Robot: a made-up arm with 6 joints. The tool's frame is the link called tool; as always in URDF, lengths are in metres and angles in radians. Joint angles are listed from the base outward. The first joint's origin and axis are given. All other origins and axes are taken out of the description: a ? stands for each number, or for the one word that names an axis. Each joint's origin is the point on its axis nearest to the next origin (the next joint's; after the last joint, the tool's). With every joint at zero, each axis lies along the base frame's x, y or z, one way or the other. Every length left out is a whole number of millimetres.
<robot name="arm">
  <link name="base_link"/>
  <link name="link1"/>
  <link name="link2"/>
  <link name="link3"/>
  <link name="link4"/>
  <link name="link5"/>
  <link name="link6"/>
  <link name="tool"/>
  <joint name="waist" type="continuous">
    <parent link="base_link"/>
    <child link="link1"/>
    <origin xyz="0.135 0 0.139"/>
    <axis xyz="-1 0 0"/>
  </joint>
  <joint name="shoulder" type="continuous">
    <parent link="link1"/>
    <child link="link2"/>
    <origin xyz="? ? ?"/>
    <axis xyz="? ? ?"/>
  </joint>
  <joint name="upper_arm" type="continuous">
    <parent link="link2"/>
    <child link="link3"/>
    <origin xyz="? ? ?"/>
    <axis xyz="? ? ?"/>
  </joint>
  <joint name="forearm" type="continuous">
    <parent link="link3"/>
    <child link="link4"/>
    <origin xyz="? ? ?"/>
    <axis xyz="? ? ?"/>
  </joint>
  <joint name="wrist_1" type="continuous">
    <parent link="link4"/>
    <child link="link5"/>
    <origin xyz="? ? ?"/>
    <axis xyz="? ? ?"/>
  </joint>
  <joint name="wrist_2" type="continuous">
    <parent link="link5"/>
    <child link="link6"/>
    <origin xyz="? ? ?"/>
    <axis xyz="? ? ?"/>
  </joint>
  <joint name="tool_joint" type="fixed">
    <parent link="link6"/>
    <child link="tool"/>
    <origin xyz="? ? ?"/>
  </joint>
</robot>
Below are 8 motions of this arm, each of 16 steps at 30 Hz.
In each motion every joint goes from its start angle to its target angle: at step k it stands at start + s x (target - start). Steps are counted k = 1, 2, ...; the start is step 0. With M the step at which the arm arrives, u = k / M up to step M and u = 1 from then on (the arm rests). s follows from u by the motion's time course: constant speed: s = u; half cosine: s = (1 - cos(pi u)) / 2; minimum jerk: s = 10 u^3 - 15 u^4 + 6 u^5.
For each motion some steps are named. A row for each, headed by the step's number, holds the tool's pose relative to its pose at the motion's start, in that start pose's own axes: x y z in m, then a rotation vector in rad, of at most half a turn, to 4 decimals.
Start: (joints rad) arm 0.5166 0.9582 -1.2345 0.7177 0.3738 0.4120
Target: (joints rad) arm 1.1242 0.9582 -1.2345 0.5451 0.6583 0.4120
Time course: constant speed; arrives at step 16
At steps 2, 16:
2: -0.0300 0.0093 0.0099 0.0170 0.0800 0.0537
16: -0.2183 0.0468 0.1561 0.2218 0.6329 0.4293

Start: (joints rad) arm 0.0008 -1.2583 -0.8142 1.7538 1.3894 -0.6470
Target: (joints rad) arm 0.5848 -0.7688 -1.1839 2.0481 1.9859 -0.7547
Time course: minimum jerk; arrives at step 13
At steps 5, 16:
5: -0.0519 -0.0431 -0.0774 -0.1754 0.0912 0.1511
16: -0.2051 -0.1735 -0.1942 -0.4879 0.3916 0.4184

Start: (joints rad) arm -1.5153 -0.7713 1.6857 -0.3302 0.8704 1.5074
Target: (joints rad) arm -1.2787 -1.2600 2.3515 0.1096 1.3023 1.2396
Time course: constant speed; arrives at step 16
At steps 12, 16:
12: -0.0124 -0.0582 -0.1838 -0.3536 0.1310 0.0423
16: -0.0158 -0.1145 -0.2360 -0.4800 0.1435 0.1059

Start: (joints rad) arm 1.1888 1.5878 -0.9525 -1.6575 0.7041 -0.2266
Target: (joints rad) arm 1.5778 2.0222 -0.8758 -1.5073 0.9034 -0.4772
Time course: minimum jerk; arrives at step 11
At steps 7, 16:
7: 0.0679 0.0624 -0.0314 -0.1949 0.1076 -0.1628
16: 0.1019 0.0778 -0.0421 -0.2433 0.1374 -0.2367

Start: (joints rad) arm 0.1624 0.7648 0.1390 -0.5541 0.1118 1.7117
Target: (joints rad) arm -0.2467 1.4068 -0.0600 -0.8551 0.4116 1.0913
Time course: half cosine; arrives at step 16
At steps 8, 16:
8: -0.0581 0.0429 -0.0411 -0.0847 0.1040 0.0354
16: -0.1273 0.0672 -0.1090 -0.2633 0.2914 0.1186

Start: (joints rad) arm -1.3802 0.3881 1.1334 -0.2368 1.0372 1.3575
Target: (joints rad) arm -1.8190 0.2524 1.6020 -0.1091 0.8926 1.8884
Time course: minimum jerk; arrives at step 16
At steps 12, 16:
12: 0.1497 -0.2104 -0.0856 -0.6003 -0.2430 -0.4323
16: 0.1527 -0.2382 -0.0906 -0.6800 -0.2540 -0.4534

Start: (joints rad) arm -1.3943 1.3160 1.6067 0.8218 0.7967 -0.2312
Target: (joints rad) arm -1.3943 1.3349 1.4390 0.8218 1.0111 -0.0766
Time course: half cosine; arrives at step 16
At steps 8, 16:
8: -0.0327 0.0362 0.0083 0.0200 -0.0437 0.1713
16: -0.0712 0.0703 0.0201 0.0564 -0.0921 0.3417

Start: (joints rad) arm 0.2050 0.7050 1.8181 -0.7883 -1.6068 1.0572
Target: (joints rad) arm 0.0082 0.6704 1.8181 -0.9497 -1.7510 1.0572
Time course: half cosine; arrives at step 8
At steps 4, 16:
4: 0.0694 -0.0193 0.0171 -0.0971 -0.1223 0.0423
16: 0.1397 -0.0284 0.0432 -0.1808 -0.2504 0.0812

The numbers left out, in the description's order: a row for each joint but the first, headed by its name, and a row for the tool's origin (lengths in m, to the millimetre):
shoulder: xyz 0 0.045 0.11, axis 0 -1 0
upper_arm: xyz -0.149 0 0.039, axis 0 0 -1
forearm: xyz -0.276 0.128 0, axis 1 0 0
wrist_1: xyz 0 -0.046 -0.128, axis 0 0 1
wrist_2: xyz 0.182 0.066 0, axis 0 -1 0
tool: xyz 0.026 0 -0.124

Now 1 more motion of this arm.
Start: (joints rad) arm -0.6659 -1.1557 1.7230 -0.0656 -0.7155 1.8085
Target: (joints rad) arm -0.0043 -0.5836 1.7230 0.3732 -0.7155 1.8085
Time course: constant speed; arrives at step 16
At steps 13, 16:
13: -0.1076 0.0457 0.1872 -0.5959 0.3231 -0.7209
16: -0.1192 0.0826 0.2149 -0.7050 0.3529 -0.9236

